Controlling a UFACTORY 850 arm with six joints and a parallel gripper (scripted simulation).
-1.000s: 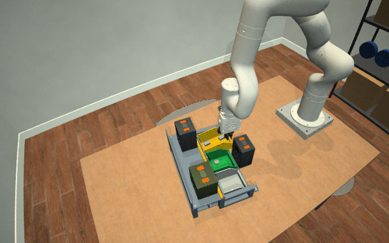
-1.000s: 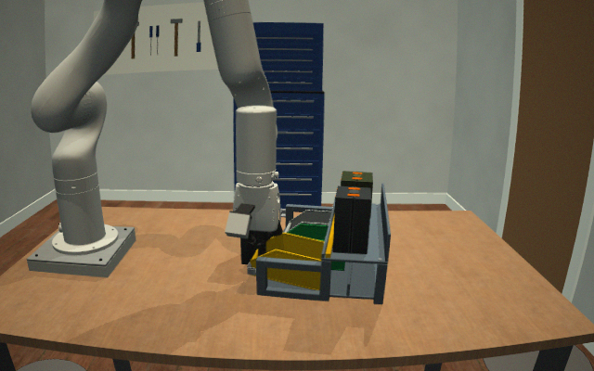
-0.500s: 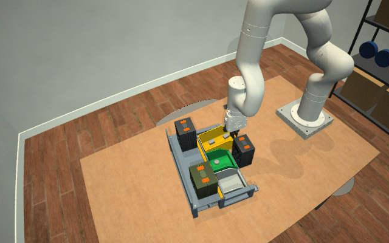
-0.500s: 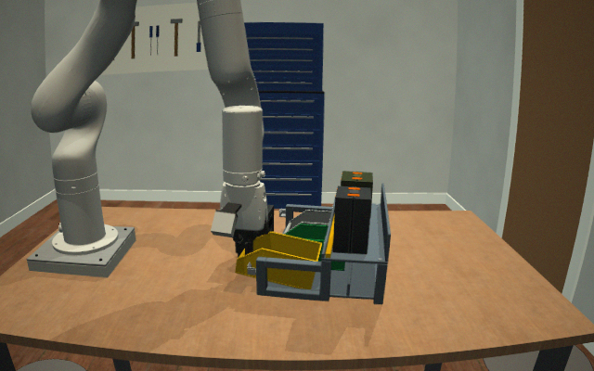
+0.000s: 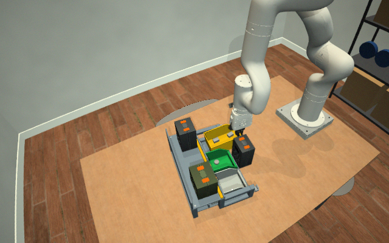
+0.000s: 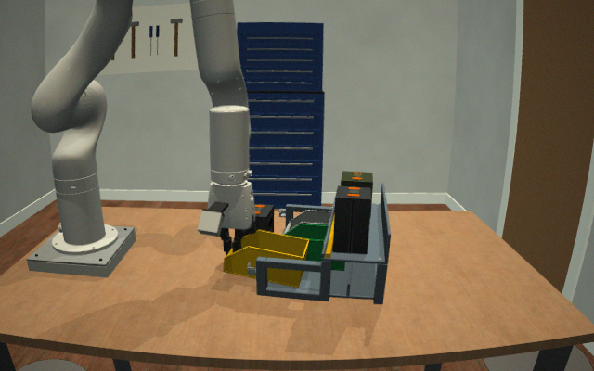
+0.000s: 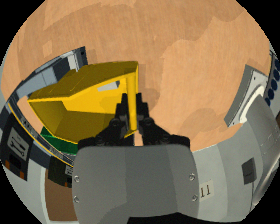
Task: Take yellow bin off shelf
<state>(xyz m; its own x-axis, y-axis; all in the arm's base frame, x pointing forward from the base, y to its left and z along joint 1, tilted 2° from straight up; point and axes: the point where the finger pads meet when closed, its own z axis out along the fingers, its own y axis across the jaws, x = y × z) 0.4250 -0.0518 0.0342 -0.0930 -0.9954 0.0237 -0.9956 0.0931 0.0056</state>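
The yellow bin is 8 cm ahead of my hand, 1 cm to the right of it and 1 cm below it. Round my hand: grey bin: 19 cm ahead, 21 cm to the left, 3 cm below; olive box: 29 cm ahead, 20 cm to the left, 8 cm above; green bin: 18 cm ahead, 10 cm to the left, 3 cm below.
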